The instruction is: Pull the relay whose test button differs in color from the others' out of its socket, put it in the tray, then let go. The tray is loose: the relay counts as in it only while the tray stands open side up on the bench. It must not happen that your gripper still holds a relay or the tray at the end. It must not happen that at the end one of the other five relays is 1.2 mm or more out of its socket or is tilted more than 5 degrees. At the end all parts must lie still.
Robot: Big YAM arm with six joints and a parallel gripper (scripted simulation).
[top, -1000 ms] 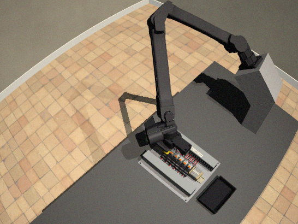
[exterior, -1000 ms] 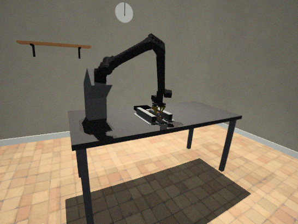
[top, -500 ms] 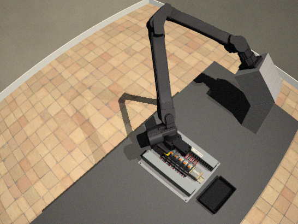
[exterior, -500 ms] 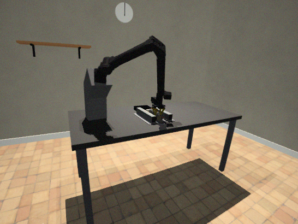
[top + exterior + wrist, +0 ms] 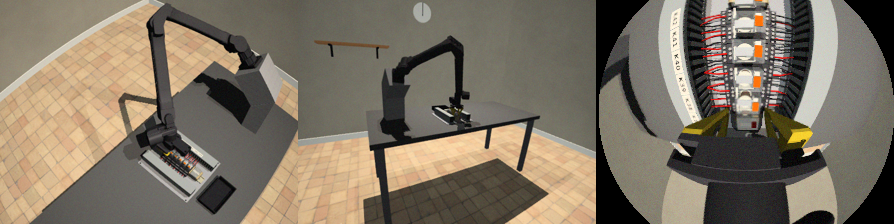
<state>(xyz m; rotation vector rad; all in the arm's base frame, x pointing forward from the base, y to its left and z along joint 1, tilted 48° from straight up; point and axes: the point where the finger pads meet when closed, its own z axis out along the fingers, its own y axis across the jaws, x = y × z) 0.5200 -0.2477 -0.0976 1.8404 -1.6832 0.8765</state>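
Now: the relay right at my hand. The rest, counted from my hand: black tray: 10 mm ahead, 340 mm to the left, 30 mm below.
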